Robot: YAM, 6 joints.
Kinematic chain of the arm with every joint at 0, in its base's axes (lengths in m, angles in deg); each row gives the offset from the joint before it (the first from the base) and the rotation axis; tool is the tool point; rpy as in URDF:
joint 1: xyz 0 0 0.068 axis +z
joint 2: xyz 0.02 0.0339 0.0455 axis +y
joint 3: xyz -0.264 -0.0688 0 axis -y
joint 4: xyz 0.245 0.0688 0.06 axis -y
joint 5: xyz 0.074 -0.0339 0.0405 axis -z
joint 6: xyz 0.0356 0 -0.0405 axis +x
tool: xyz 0 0 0 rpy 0 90 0
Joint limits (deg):
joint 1: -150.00..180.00
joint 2: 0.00..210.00
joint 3: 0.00..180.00
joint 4: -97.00..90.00
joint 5: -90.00..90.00
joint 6: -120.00..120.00
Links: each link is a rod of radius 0.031 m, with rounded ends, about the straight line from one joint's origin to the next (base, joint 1, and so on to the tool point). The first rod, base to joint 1, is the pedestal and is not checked.
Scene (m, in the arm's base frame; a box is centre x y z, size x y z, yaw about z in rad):
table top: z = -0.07
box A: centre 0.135 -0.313 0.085 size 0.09 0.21 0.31 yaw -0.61
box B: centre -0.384 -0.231 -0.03 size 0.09 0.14 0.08 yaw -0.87
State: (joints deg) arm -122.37 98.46 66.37 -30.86 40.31 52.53
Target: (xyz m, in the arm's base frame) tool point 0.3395 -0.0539 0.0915
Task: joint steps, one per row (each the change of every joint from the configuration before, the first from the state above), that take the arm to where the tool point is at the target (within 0.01 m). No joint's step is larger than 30 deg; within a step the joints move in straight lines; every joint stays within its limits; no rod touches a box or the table.
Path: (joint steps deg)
1: 27.06 -21.99 -0.65 15.97 -10.27 -17.31
2: 27.07 -22.00 -0.65 15.96 -10.27 -17.30
3: 27.06 -21.99 -0.65 15.97 -10.27 -17.31
4: 27.06 -22.00 -0.65 15.97 -10.27 -17.31
5: -1.26 22.81 -12.40 2.55 10.85 4.78
6: -1.25 22.80 -12.40 2.55 10.86 4.77
7: -1.26 22.81 -12.40 2.56 10.86 4.77
8: -1.26 22.81 -12.40 2.55 10.86 4.77
9: 4.33 4.35 16.04 -24.03 -4.61 16.71
10: 4.33 4.36 16.05 -24.04 -4.61 16.72
11: 4.33 4.36 16.05 -24.03 -4.60 16.71

